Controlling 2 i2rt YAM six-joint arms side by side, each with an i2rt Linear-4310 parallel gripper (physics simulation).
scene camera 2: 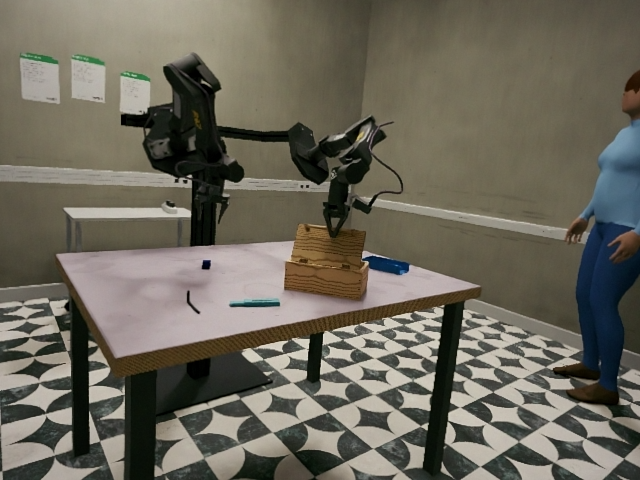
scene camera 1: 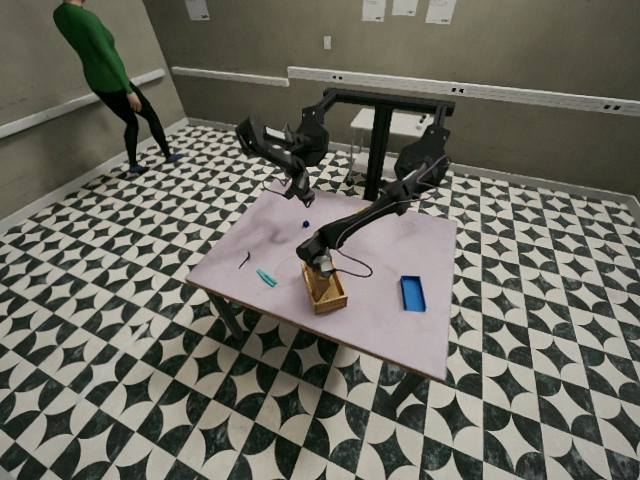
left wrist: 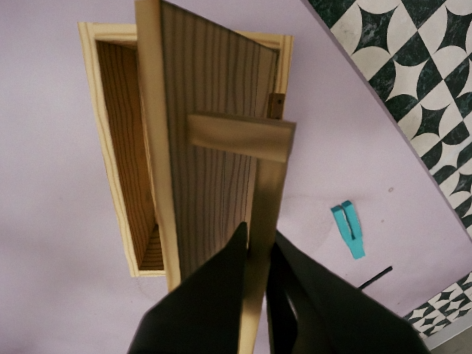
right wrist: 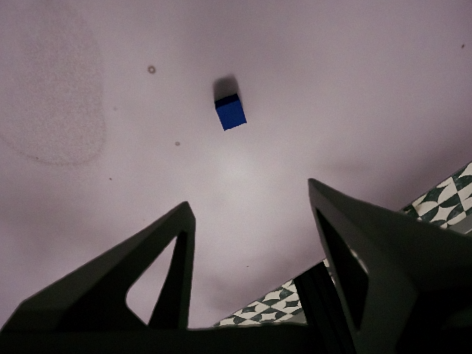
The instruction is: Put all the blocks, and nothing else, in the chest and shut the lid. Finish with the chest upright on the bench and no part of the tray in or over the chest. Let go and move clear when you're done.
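Frame: origin at the left arm's base, x left, y back, z up, level; millimetres.
Seen in the pictures: left gripper, fingertip midpoint: [scene camera 2: 332, 237] [scene camera 1: 314, 271] [left wrist: 255, 231]; right gripper, fingertip midpoint: [scene camera 2: 208, 221] [scene camera 1: 304, 204] [right wrist: 247, 199]; left arm's base at its link origin: [scene camera 2: 311, 158] [scene camera 1: 421, 167]; right arm's base at its link origin: [scene camera 2: 179, 146] [scene camera 1: 308, 144].
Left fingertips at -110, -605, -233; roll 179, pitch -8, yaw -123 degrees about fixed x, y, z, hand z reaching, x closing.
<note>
Pixels of each thing's top centre, then the offset from my left fingertips to it, as dx, dy, dz. "spot": a spot on its surface instead.
- wooden chest at its top centre: [left wrist: 174, 310] [scene camera 2: 332, 224] [scene camera 1: 322, 261] +10, +40, +32
- bar handle at a spot on its surface: [left wrist: 271, 187] spot: +39, -20, +30
- blue block at its top centre: [right wrist: 231, 115] [scene camera 2: 206, 260] [scene camera 1: 306, 222] -336, +302, -144
- blue tray at its top centre: [scene camera 2: 385, 260] [scene camera 1: 413, 290] +337, +270, -136
- teal peg-like piece at its top centre: [left wrist: 353, 236] [scene camera 2: 255, 300] [scene camera 1: 265, 276] -240, -89, -158
- thin black bent rod at its top centre: [left wrist: 382, 292] [scene camera 2: 193, 295] [scene camera 1: 243, 258] -398, -95, -138
The wooden chest [scene camera 1: 337, 305] [scene camera 2: 323, 280] [left wrist: 111, 150] stands upright on the bench. Its lid [scene camera 2: 328, 250] [left wrist: 210, 200] is partly open and leans over the chest. My left gripper [scene camera 2: 334, 235] [left wrist: 255, 231] is shut on the bar handle [left wrist: 271, 187] of the lid. My right gripper [scene camera 1: 308, 202] [right wrist: 247, 199] is open and empty, above the bench. A blue block [scene camera 1: 306, 223] [scene camera 2: 206, 264] [right wrist: 231, 113] lies on the bench, ahead of its fingertips in the right wrist view. The blue tray [scene camera 1: 413, 293] [scene camera 2: 386, 265] lies apart from the chest. The lid hides much of the chest's inside.
A teal peg-like piece [scene camera 1: 266, 277] [scene camera 2: 254, 302] [left wrist: 350, 230] and a thin black bent rod [scene camera 1: 244, 259] [scene camera 2: 190, 302] [left wrist: 376, 278] lie beside the chest. A yellow thing [scene camera 1: 364, 209] shows partly behind the left arm. A person in green [scene camera 1: 95, 46] stands beyond the bench.
</note>
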